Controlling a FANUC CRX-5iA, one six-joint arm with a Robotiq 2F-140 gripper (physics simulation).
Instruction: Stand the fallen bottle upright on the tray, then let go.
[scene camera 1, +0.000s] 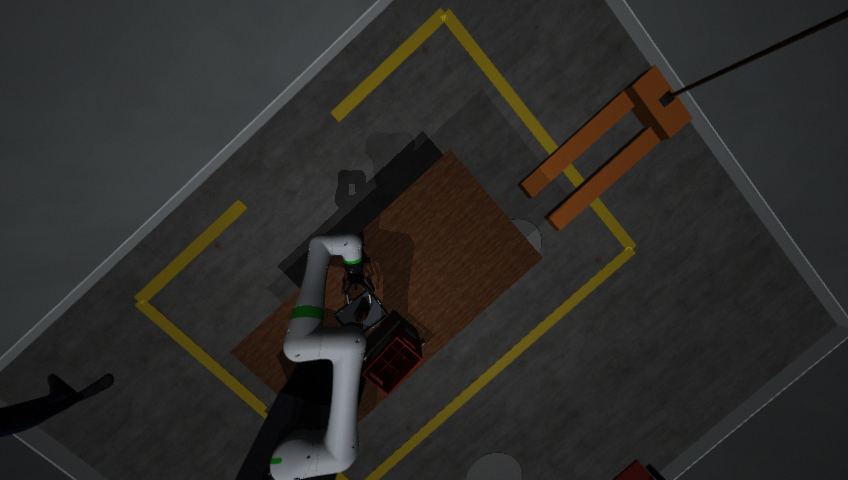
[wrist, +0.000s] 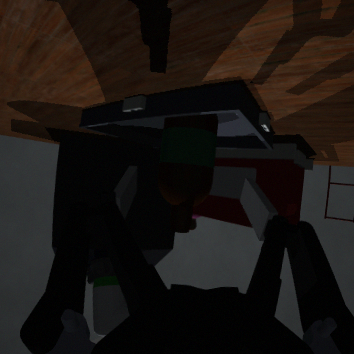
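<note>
The brown bottle with a green label stands upright on the tray, base down and neck up, upside down in the wrist view. The dark tray with a pale inside lies on the wooden table. My gripper is open, with its two pale pads apart on either side of the bottle's outline in the wrist view. A gap shows between each pad and the bottle. The bottle looks farther out than the pads, but the exact distance is hard to tell in the dim light.
A red crate stands close beyond the tray, with a dark box beside it. The wooden table extends to the right of the arm. An orange fork-shaped object is at the upper right. My arm reaches over the table.
</note>
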